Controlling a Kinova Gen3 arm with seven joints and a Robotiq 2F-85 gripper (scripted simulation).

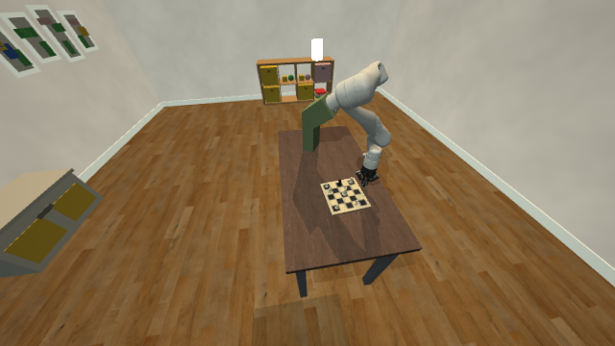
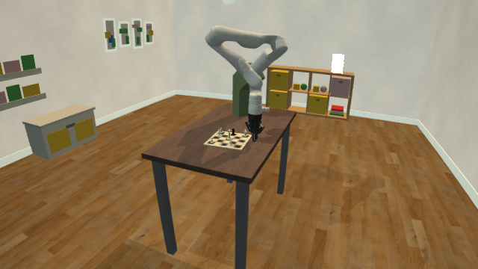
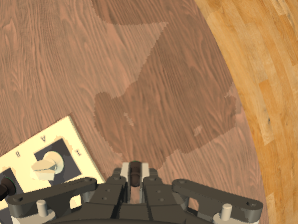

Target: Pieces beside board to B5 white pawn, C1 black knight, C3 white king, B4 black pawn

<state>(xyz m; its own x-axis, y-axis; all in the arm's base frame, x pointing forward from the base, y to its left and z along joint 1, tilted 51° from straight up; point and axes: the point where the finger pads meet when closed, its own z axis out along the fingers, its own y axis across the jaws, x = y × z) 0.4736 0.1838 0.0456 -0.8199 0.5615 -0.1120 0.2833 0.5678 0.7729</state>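
My hand is 13 cm to the left of the white king, 6 cm short of it and 1 cm below it. The rest, counted from my hand: black pawn: 1 cm below; then black knight: 14 cm to the right, 2 cm behind, 1 cm below; then chessboard: 13 cm to the right, 6 cm ahead, 2 cm below.
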